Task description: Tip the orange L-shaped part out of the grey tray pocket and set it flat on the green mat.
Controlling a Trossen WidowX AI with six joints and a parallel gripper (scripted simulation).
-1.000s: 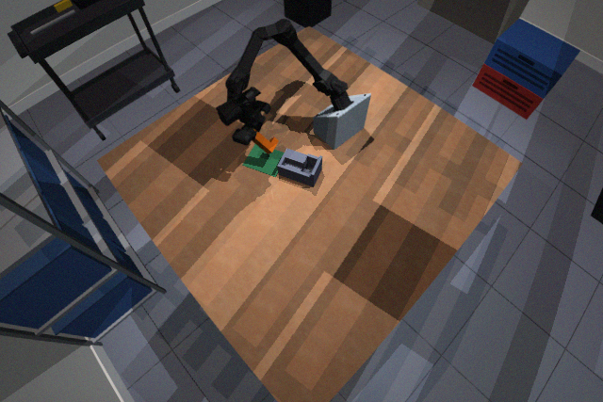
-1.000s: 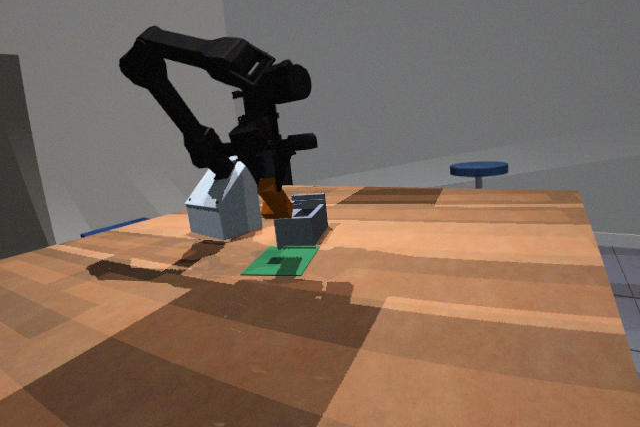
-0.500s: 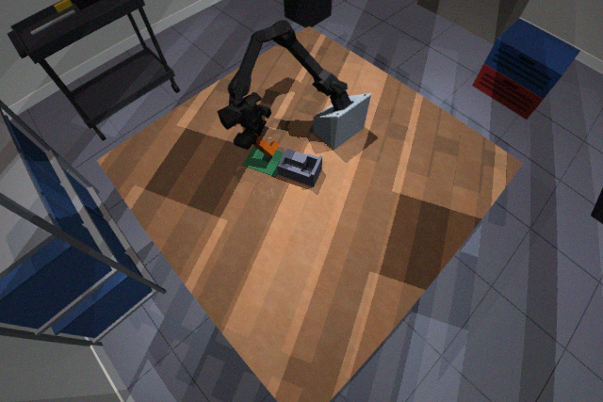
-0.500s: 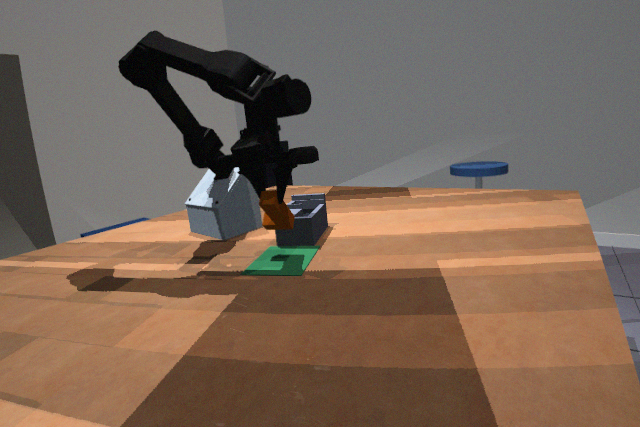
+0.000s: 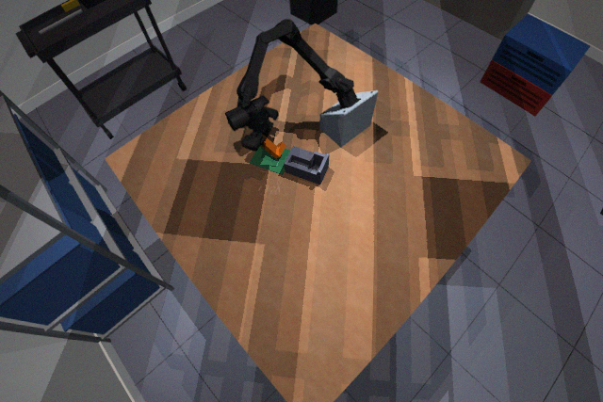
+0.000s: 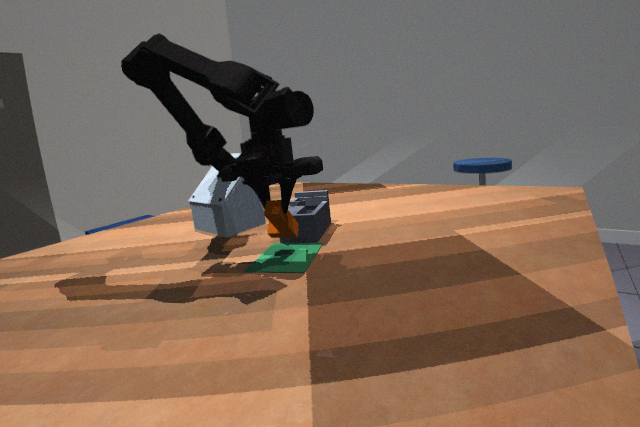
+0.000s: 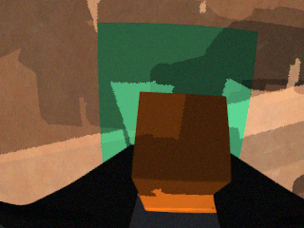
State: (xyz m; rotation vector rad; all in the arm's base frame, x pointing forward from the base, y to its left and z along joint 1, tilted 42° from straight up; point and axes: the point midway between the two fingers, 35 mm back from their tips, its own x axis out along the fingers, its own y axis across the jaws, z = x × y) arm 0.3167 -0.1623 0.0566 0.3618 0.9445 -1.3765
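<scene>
Now: the orange L-shaped part 30 mm to the left of my gripper tip, 30 mm below it and 30 mm behind it. From my gripper tip the other things lie so: green mat (110 mm below, 20 mm to the left, 10 mm behind).
</scene>
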